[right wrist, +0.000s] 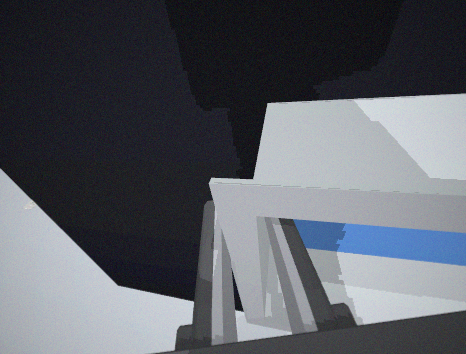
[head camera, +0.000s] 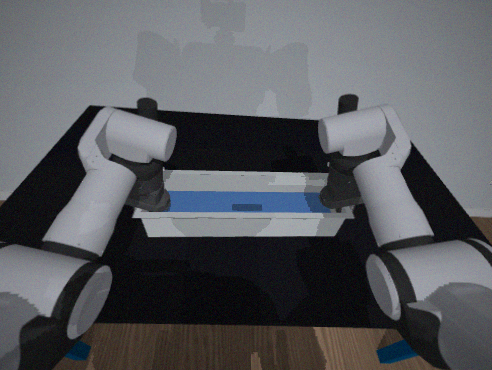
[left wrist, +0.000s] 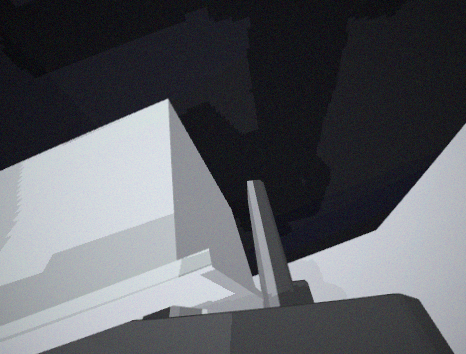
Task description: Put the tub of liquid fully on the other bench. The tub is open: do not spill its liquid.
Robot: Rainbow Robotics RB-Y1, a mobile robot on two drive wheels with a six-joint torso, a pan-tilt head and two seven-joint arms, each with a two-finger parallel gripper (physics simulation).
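A long white tub [head camera: 243,205] holding blue liquid [head camera: 241,202] sits level over a black bench [head camera: 237,227] in the head view. My left gripper [head camera: 149,200] is shut on the tub's left end wall, and my right gripper [head camera: 341,198] is shut on its right end wall. In the left wrist view one dark finger [left wrist: 268,246] stands outside the tub's white wall [left wrist: 126,197]. In the right wrist view the fingers [right wrist: 253,274] straddle the tub's end wall [right wrist: 238,246], with blue liquid [right wrist: 354,240] level inside. I cannot tell whether the tub's base touches the bench.
The black bench fills the middle of the head view, with a grey wall [head camera: 244,55] behind it. A wooden floor [head camera: 226,346] shows at the bottom edge. Blue marks [head camera: 395,350] lie at the lower corners.
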